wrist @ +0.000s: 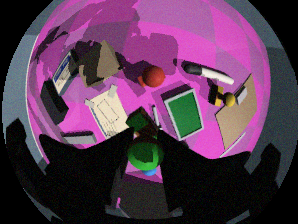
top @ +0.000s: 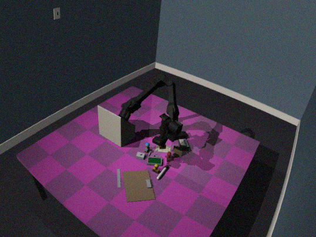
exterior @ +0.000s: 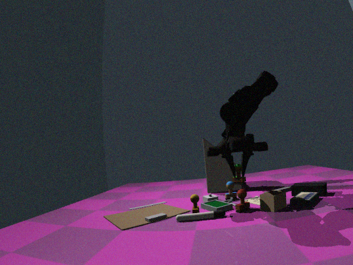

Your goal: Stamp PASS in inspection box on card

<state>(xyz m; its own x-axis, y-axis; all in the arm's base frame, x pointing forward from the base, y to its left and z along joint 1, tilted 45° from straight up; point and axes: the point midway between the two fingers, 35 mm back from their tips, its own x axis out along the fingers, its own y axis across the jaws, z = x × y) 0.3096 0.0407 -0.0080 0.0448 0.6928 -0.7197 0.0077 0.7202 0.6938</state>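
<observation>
Right now the pale printed card is 10 cm below my gripper tip, 7 cm to the left of it and 3 cm behind it. From my gripper tip the other things lie so: green-knobbed stamp (right at my gripper tip); green ink pad (9 cm below, 8 cm to the right, 1 cm behind); red-knobbed stamp (7 cm below, 5 cm ahead).
</observation>
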